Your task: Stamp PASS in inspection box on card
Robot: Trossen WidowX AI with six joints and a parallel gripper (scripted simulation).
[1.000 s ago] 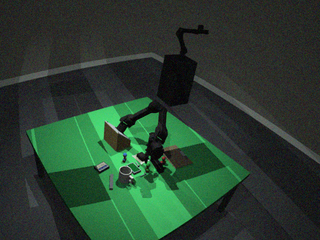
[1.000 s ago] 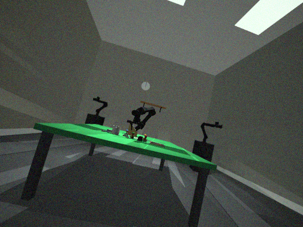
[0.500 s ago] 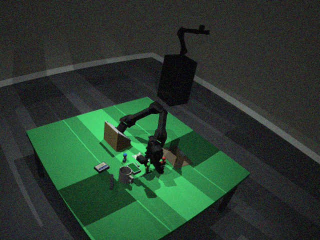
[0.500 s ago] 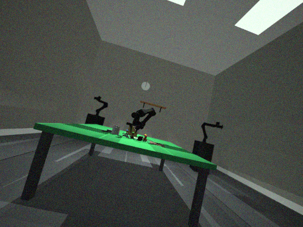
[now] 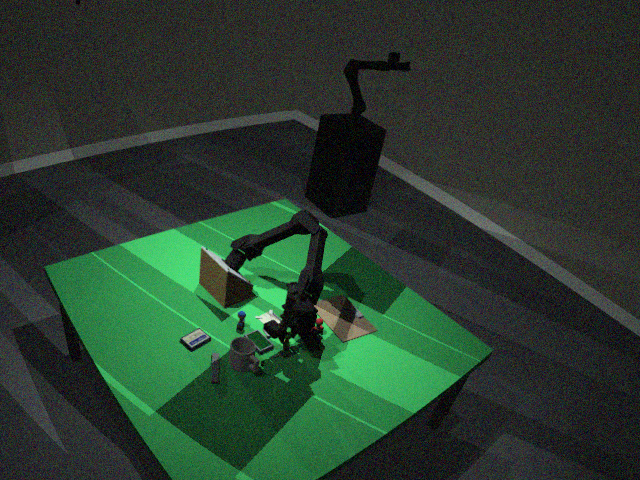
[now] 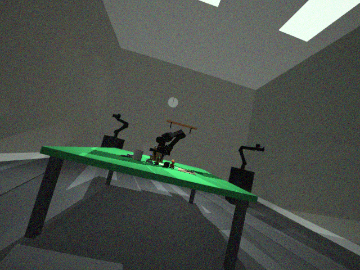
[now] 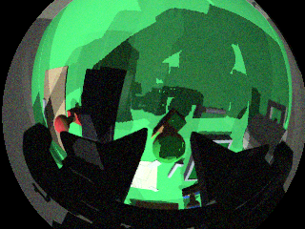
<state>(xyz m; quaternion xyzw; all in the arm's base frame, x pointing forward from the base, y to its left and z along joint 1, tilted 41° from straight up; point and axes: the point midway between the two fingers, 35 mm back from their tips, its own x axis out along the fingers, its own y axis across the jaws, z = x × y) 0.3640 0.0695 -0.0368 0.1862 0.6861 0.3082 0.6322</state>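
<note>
Now: the green ink pad 50 mm behind my gripper tip, 80 mm to the right of it and 30 mm below it. The rest, counted from my gripper tip: red-knobbed stamp: 20 mm behind, 140 mm to the left, 10 mm below; white card: 130 mm behind, 30 mm to the left, 30 mm below; black block: 10 mm behind, 90 mm to the left, 20 mm below.
</note>
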